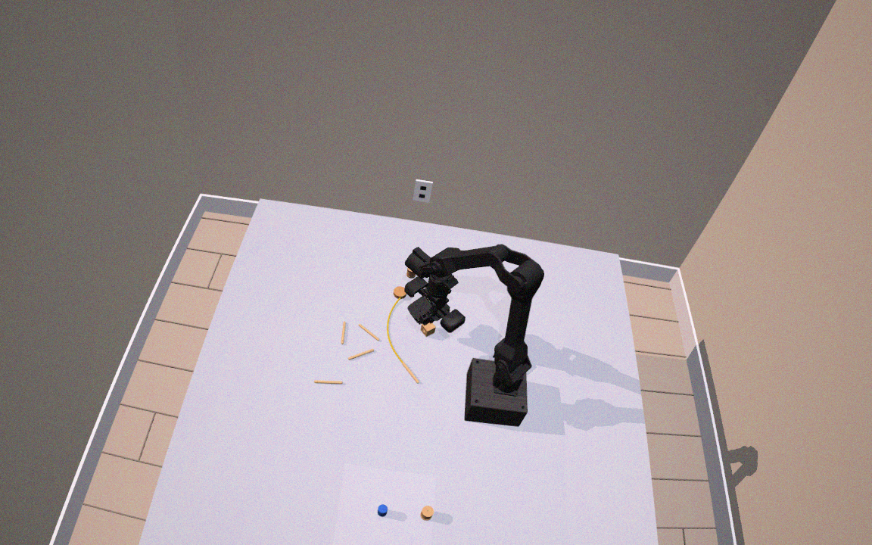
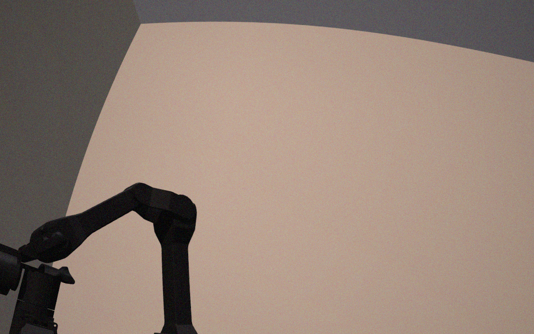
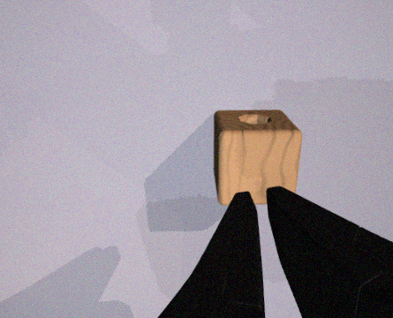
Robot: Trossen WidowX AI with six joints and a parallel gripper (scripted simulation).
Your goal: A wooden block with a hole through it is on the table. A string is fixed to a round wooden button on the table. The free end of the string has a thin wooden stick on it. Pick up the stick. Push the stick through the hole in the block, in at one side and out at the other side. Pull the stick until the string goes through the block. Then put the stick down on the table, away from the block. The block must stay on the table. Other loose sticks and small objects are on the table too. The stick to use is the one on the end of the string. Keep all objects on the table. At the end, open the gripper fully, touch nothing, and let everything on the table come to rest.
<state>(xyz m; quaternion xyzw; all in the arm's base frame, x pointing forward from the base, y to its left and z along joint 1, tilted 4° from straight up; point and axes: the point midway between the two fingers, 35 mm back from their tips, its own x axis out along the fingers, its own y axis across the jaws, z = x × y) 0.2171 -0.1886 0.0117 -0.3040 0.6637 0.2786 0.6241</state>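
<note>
The wooden block is 10 mm to the right of my gripper tip and 40 mm below it. Round my gripper tip: thin wooden stick 40 mm ahead, 130 mm to the left, 60 mm below; then blue peg 60 mm ahead, 560 mm to the left, 40 mm below; then round wooden button 100 mm ahead, 130 mm to the right, 50 mm below.
</note>
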